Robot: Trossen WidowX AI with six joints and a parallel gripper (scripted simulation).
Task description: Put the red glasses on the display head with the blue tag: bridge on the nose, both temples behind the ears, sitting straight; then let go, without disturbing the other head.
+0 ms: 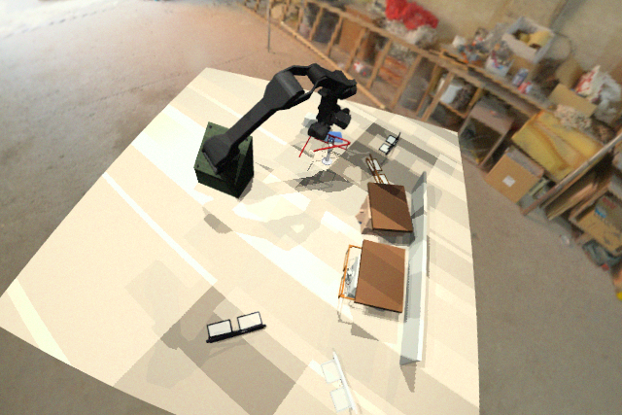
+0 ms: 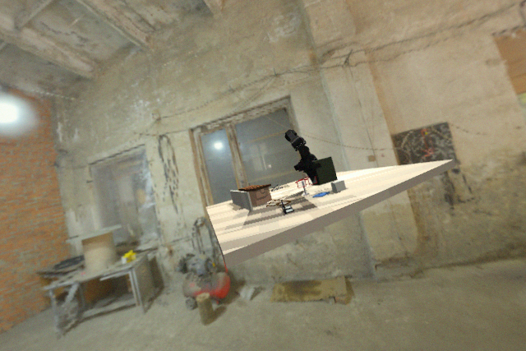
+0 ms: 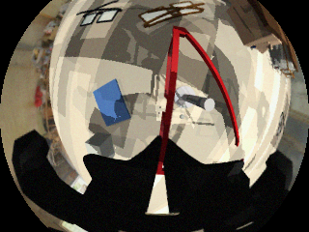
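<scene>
The grey post lies 50 mm below my gripper tip, 50 mm ahead of it and 40 mm to the right of it. The rest, counted from my gripper tip: blue tag 100 mm to the left, 70 mm below, 20 mm ahead; white block 120 mm to the left, 90 mm behind, 50 mm below; grey panel 440 mm ahead, 290 mm to the right, 20 mm below.
</scene>
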